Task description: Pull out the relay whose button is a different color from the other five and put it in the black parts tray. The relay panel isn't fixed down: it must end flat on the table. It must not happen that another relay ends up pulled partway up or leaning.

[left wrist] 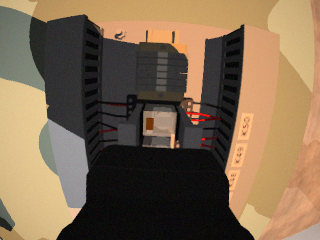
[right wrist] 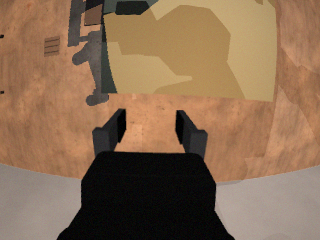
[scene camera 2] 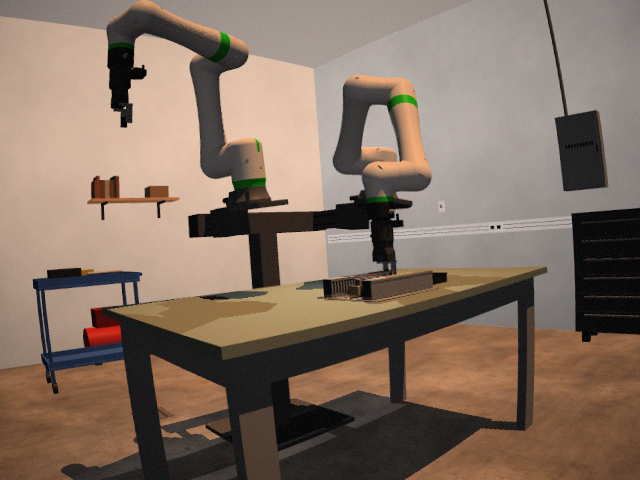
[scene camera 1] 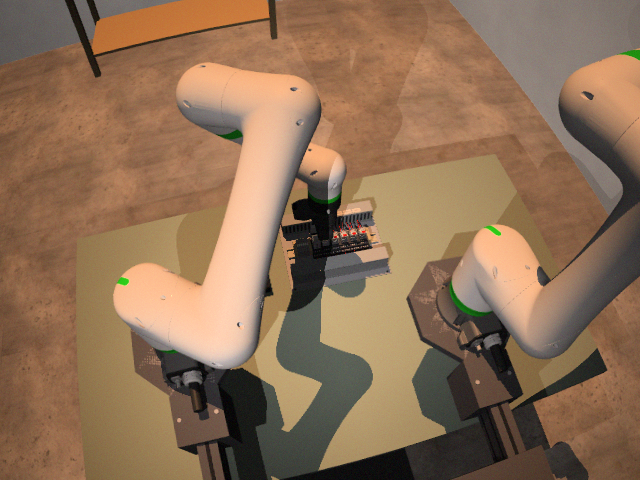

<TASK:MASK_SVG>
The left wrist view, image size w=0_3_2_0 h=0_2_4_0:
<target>my left gripper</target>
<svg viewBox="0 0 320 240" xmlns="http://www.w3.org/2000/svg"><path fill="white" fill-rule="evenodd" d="M56 239L255 240L251 232L239 223L239 220L236 219L231 208L229 208L228 176L225 175L224 169L221 168L219 161L217 161L211 151L200 149L203 128L201 128L200 124L192 123L183 107L179 107L179 105L176 107L175 105L177 112L175 139L176 141L179 140L180 148L137 147L139 139L143 139L145 104L137 104L129 119L120 120L119 124L117 124L117 144L105 147L87 173L87 203L83 205L83 208L77 213L72 223L61 229Z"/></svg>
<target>relay panel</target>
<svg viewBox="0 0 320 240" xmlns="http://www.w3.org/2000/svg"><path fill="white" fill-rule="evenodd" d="M172 137L173 148L180 148L179 141L176 141L175 137ZM47 21L44 81L49 136L57 175L72 220L87 203L85 175L89 168L92 168L92 164L105 147L117 144L117 124L120 120L128 120L137 104L147 103L173 104L176 107L179 105L187 112L193 124L200 124L201 128L207 129L203 131L205 139L201 139L200 149L208 149L215 153L217 161L228 176L229 208L239 219L259 169L271 127L279 76L280 35L248 24L240 25L239 29L231 31L177 21L119 20L92 23L87 15Z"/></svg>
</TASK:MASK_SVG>
